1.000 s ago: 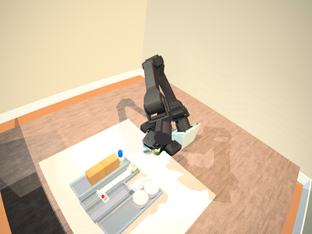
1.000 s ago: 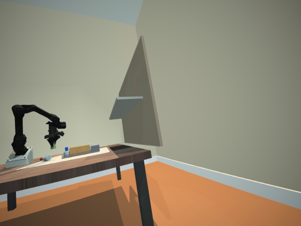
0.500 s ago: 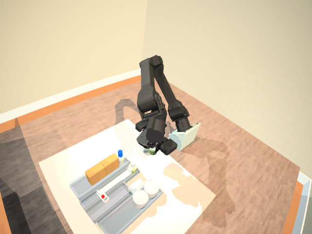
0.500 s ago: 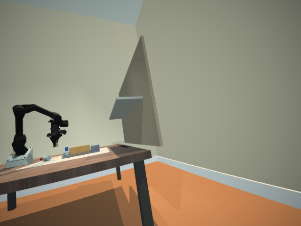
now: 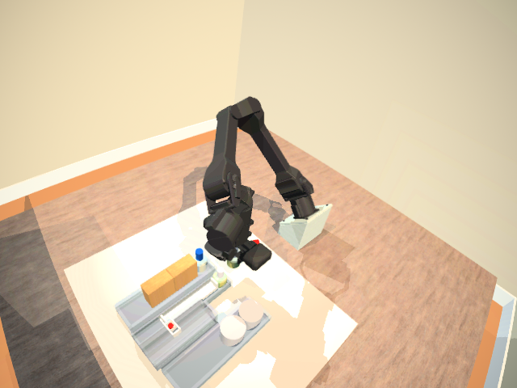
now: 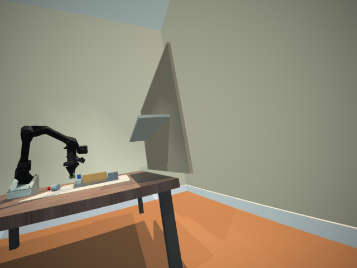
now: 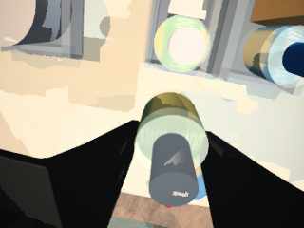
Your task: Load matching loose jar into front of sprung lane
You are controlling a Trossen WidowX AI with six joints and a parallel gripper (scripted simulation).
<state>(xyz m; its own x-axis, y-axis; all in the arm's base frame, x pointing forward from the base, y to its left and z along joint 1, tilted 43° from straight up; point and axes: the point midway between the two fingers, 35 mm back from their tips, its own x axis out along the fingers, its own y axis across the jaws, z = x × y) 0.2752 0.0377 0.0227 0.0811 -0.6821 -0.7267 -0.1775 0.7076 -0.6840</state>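
Right now my gripper tip is 190 mm short of the grey rack, 60 mm to the right of it and 60 mm above it. Round my gripper tip: red knob: 220 mm ahead, 80 mm to the left, 10 mm below.
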